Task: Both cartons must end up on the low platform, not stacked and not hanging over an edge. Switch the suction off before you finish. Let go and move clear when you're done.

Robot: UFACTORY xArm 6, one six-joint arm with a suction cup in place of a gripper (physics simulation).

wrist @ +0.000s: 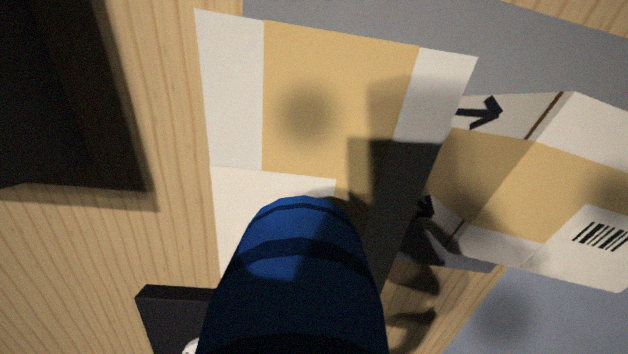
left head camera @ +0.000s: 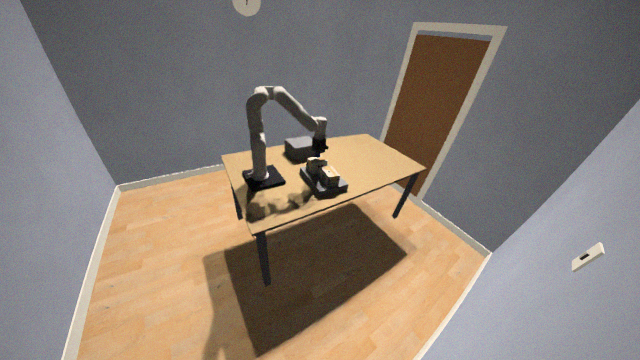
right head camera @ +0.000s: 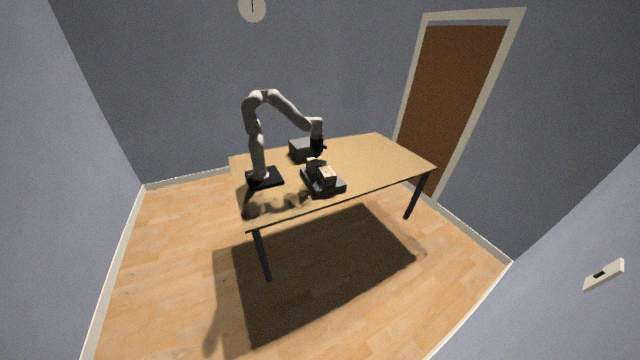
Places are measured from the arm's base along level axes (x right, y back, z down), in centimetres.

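Pixels of known places: hand, its tool point: (wrist: 302,244) (left head camera: 317,156) (right head camera: 316,156); arm's base, origin of its link: (left head camera: 260,176) (right head camera: 260,176).
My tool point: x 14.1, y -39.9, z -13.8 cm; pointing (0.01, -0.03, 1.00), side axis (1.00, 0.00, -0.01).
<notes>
Ahead of a thing's pixels: the offset from my tool point to its top centre. Level surfaces: height alone.
My suction cup (left head camera: 319,153) (right head camera: 316,154) (wrist: 304,201) is off and holds nothing. It hangs a little above the back carton, with a gap between them. That back carton {dx +0.5, dy +0.3, dz +2.1 cm} (left head camera: 315,163) (right head camera: 311,164) (wrist: 330,55), white with a tan band, stands at the back end of the low dark grey platform {dx +9.9, dy +0.3, dz +11.2 cm} (left head camera: 334,191) (right head camera: 331,191) (wrist: 370,17). The other carton {dx +16.3, dy +0.6, dz +3.4 cm} (left head camera: 330,175) (right head camera: 327,174) (wrist: 492,180) stands on the platform in front of it, not stacked. In the wrist view the cup hides part of the back carton. I cannot tell exactly how close its outer side is to the platform's edge.
A taller grey box {dx -34.1, dy -9.0, dz +4.0 cm} (left head camera: 298,148) (right head camera: 300,148) stands on the table {dz +16.0 cm} (left head camera: 372,160) (right head camera: 382,160) behind the platform. The arm's black base plate (left head camera: 272,181) (right head camera: 272,181) is left of the platform. The table's front edge runs close to the platform.
</notes>
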